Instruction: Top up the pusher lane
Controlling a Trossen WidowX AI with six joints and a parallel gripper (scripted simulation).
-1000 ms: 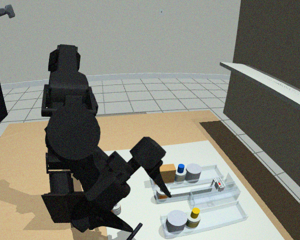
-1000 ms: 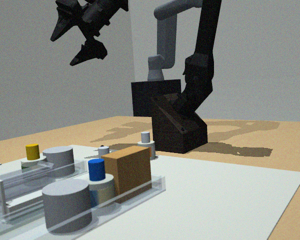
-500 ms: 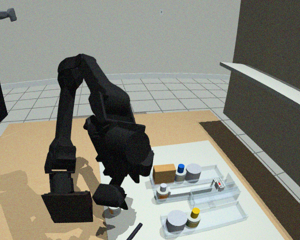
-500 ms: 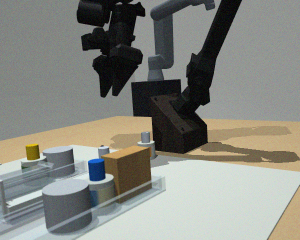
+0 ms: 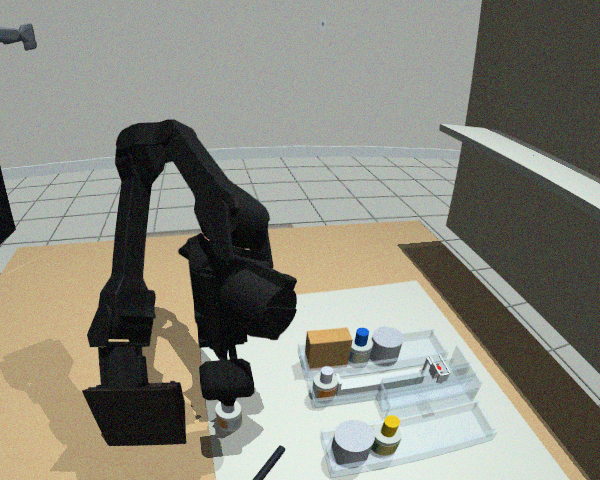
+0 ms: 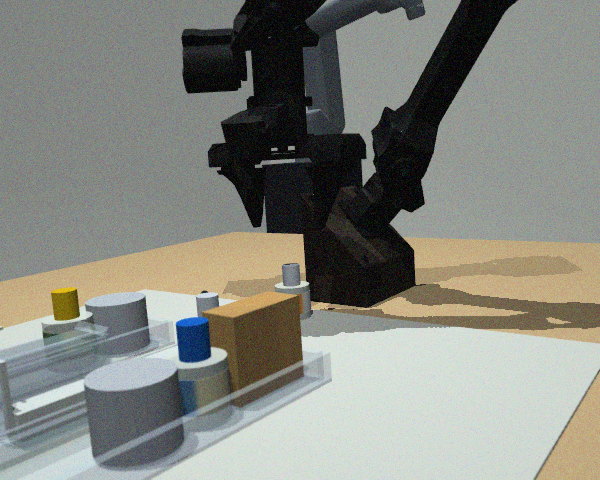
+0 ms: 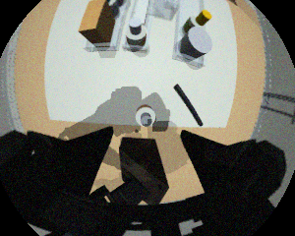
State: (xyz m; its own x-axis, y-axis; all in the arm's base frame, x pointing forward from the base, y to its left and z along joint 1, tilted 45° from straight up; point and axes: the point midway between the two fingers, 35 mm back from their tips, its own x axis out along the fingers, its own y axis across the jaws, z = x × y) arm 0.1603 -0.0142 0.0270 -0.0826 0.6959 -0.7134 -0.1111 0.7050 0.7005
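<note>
Now: gripper tip 18 cm short of the brown box, 13 cm to the right of it and 7 cm above it. Round my gripper tip: black rod 4 cm ahead, 12 cm to the right, 10 cm below; then clear sprung lane 31 cm ahead, 3 cm to the left, 9 cm below.
</note>
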